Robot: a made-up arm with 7 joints.
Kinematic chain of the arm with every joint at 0, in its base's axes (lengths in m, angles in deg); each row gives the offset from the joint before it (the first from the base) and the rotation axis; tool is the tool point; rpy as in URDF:
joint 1: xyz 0 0 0.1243 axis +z
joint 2: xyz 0 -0.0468 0.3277 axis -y
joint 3: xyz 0 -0.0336 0.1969 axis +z
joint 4: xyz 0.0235 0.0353 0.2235 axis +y
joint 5: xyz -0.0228 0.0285 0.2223 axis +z
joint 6: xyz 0 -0.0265 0.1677 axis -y
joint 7: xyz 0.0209 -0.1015 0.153 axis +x
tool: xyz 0 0 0 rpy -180 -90 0
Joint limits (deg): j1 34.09..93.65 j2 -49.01..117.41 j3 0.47..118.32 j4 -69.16..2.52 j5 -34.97..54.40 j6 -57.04..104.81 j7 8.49..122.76
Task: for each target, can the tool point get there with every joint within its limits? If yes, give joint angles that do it. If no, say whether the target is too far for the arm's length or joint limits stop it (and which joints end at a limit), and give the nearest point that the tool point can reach.
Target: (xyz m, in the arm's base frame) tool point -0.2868 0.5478 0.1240
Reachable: no: joint limits stop it (at a limit: joint 1, joint 2, joint 3, joint 4, joint 5, joint 6) | nearest point -0.0796 -0.0985 -0.0643 | short by 0.704 m
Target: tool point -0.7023 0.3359 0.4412
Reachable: no: joint limits stop it (at a limit: joint 1, joint 4, joint 5, joint 6) | nearest point -0.8030 -0.3625 0.4282 | short by 0.706 m
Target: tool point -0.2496 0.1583 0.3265
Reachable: no: joint limits stop it (at a limit: joint 1, joint 3, joint 4, joint 5, joint 6) | nearest point -0.2801 -0.2342 0.0656 | short by 0.472 m
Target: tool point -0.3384 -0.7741 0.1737
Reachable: yes | joints 55.00 90.05 17.12 -52.65 26.62 -38.19 24.37
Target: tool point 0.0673 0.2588 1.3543
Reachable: yes | joints 81.66 -14.35 76.72 -9.05 20.45 -32.54 27.47
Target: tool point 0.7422 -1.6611 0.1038
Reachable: no: too far | nearest point 0.3370 -0.8909 0.2660 | short by 0.885 m
